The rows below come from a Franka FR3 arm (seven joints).
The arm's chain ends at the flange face. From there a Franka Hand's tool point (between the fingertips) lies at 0.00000 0.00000 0.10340 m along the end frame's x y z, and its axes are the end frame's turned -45 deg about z.
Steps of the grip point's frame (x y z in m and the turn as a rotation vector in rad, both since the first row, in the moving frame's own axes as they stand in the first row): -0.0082, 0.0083, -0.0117, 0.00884, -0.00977, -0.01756; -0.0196, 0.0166, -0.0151, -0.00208, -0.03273, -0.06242; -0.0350, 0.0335, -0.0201, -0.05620, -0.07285, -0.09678; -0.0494, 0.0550, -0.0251, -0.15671, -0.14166, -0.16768; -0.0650, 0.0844, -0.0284, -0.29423, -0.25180, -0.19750; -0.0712, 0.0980, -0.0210, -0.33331, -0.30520, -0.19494; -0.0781, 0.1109, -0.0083, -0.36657, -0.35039, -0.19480; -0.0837, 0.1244, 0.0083, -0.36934, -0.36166, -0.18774; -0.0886, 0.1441, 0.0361, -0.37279, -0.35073, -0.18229; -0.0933, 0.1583, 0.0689, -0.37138, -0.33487, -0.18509; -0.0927, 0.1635, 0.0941, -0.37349, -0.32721, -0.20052
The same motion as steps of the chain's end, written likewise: 0.0014, 0.0116, -0.0117, -0.00066, -0.01316, -0.01756; 0.0000, 0.0230, -0.0150, -0.02461, -0.02167, -0.06242; -0.0003, 0.0390, -0.0197, -0.09125, -0.01177, -0.09678; 0.0011, 0.0524, -0.0228, -0.21098, 0.01064, -0.16768; 0.0068, 0.0673, -0.0208, -0.38610, 0.03000, -0.19750; 0.0125, 0.0750, -0.0107, -0.45149, 0.01988, -0.19494; 0.0171, 0.0839, 0.0047, -0.50697, 0.01144, -0.19480; 0.0234, 0.0964, 0.0218, -0.51690, 0.00543, -0.18774; 0.0330, 0.1144, 0.0493, -0.51161, 0.01560, -0.18229; 0.0388, 0.1289, 0.0815, -0.49939, 0.02582, -0.18509; 0.0418, 0.1327, 0.1065, -0.49547, 0.03272, -0.20052
